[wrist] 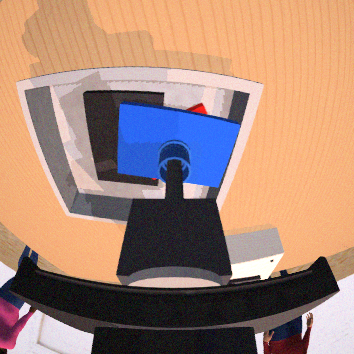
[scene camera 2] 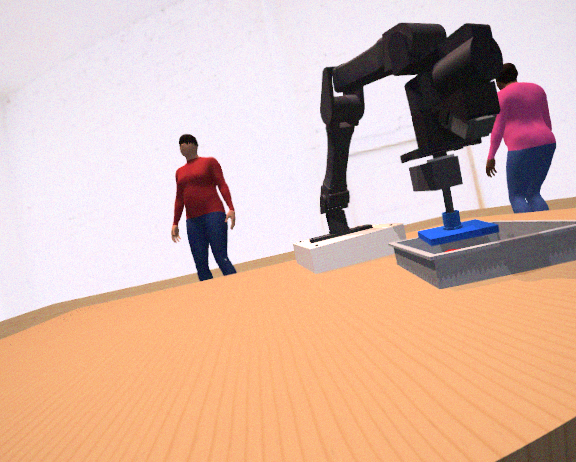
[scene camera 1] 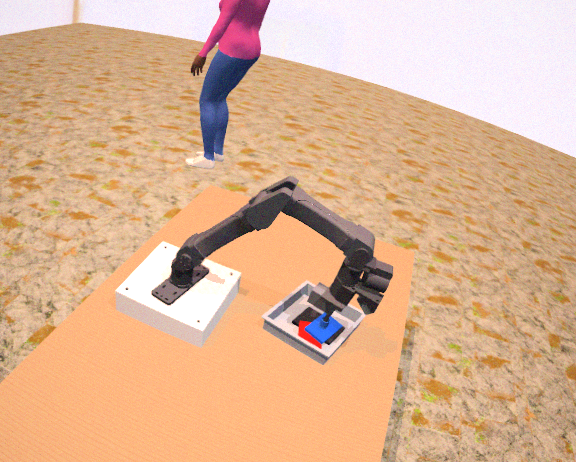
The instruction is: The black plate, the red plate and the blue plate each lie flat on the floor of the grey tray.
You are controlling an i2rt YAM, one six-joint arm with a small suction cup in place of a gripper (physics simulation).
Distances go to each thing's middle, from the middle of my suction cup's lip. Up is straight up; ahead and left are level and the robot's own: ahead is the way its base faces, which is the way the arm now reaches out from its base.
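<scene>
There is the grey tray (scene camera 2: 520, 245), which lies 4 cm behind my suction cup, 6 cm to the left of it and 6 cm below it. As for the blue plate (scene camera 2: 472, 228), my suction cup is 2 cm above it.
</scene>
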